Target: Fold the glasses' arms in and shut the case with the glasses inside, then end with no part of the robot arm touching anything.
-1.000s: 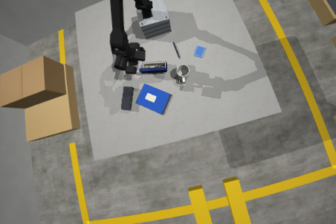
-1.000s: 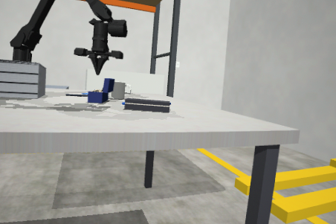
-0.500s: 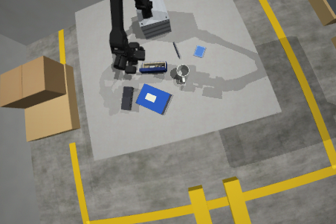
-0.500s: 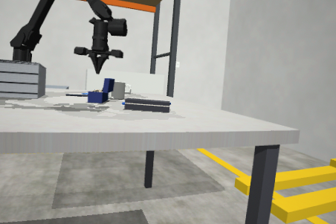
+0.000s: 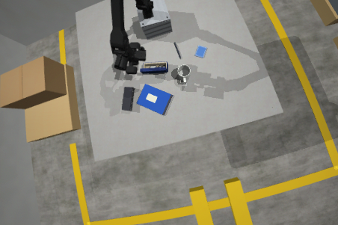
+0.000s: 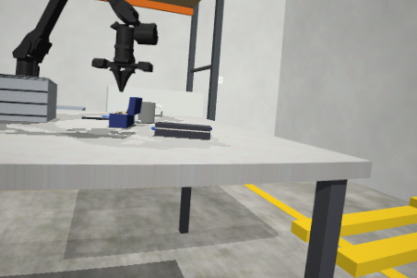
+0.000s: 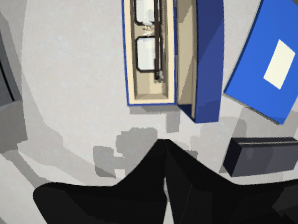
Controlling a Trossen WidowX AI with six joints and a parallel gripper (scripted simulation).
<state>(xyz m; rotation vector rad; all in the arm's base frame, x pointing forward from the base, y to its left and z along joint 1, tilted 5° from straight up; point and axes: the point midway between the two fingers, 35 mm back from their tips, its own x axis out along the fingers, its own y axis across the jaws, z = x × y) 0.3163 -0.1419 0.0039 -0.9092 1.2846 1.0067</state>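
The case lid is 8 cm to the left of my hand, 8 cm below it and 6 cm ahead of it. The rest, counted from my hand: dark flat box 18 cm ahead, 15 cm to the right, 13 cm below; small blue pad 42 cm to the left, 15 cm below, 2 cm behind.
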